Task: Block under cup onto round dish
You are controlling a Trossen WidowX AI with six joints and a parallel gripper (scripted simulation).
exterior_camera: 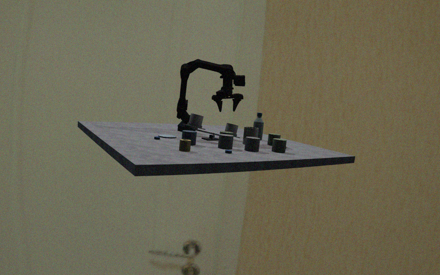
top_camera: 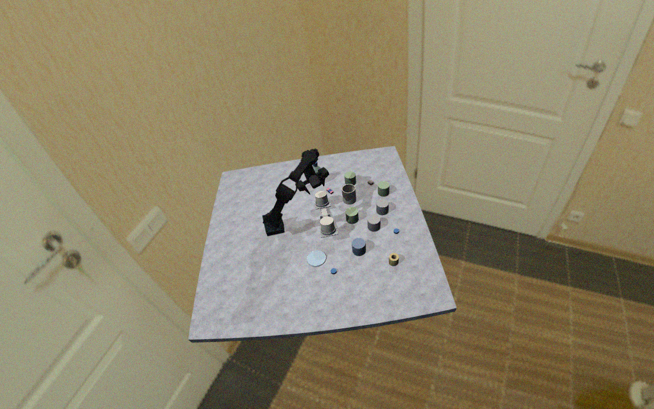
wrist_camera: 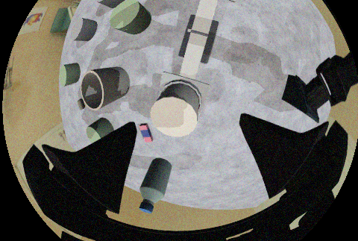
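My gripper tip is 10 mm short of the greenish block, 30 mm to the right of it and 120 mm above it. The rest, counted from my gripper tip: balance beam: 30 mm ahead, 100 mm to the right, 120 mm below; then pale blue round dish: 30 mm behind, 350 mm to the right, 160 mm below.
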